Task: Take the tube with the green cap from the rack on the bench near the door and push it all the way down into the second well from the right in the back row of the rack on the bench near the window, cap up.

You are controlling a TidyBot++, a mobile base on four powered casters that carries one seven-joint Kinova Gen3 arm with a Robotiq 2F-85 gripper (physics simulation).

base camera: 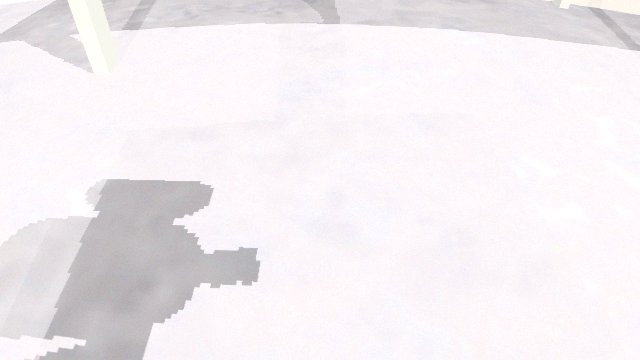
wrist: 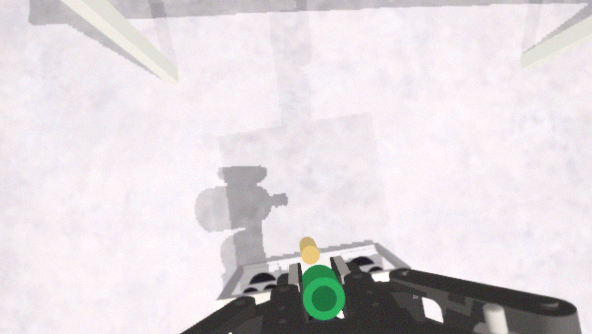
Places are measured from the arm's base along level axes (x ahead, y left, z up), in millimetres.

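Where they show: gripper, fingertip midpoint: [wrist: 317, 276].
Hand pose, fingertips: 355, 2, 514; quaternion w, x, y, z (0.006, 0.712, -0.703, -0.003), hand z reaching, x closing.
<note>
Each offset is from my fingertips to the centre of the thing, as dx, dy, dz. "spot": to the spot under its first point.
My gripper [wrist: 317, 276] is shut on the tube with the green cap {+4, +1, -15} [wrist: 324, 298] at the bottom middle of the wrist view. The round green cap faces the camera between the fingers. The tube's yellow-filled end {spot: +12, +2, -12} [wrist: 309, 251] shows beyond the fingertips, pointing away from the camera. The fingers hide part of the tube. In the base camera view neither the gripper nor the tube shows. Neither rack shows in either view.
A pale leg [base camera: 97, 42] [wrist: 142, 47] stands at the upper left. Another pale leg {spot: +377, -978, -749} [wrist: 557, 45] stands at the upper right of the wrist view. The white top of the robot's base [wrist: 387, 256] lies below the gripper. The arm's shadow [base camera: 130, 260] [wrist: 245, 200] falls on the pale floor.
</note>
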